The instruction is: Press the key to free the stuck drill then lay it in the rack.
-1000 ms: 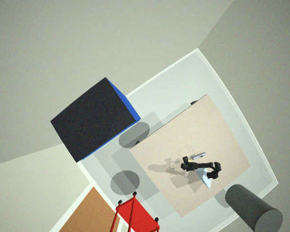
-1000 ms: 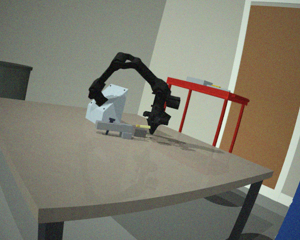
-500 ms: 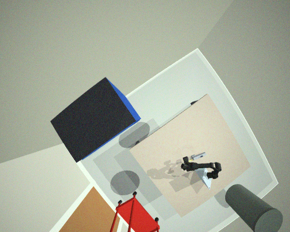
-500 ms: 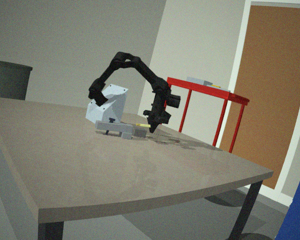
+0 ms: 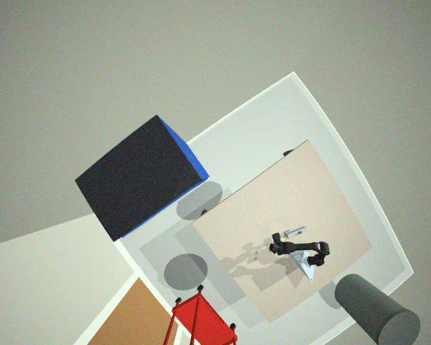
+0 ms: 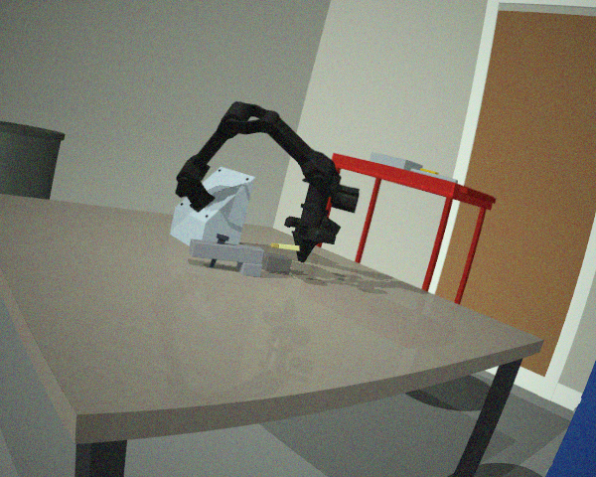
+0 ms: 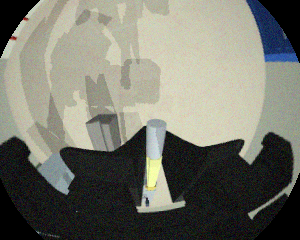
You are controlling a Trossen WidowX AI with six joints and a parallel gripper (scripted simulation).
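My gripper tip is 10 mm past the drill, 40 mm to the left of it and 30 mm below it. Also, from my gripper tip: light grey block 40 mm behind, 190 mm to the right, 10 mm below; dark key 50 mm behind, 220 mm to the right; grey slotted rack 80 mm behind, 20 mm to the right, 30 mm below.
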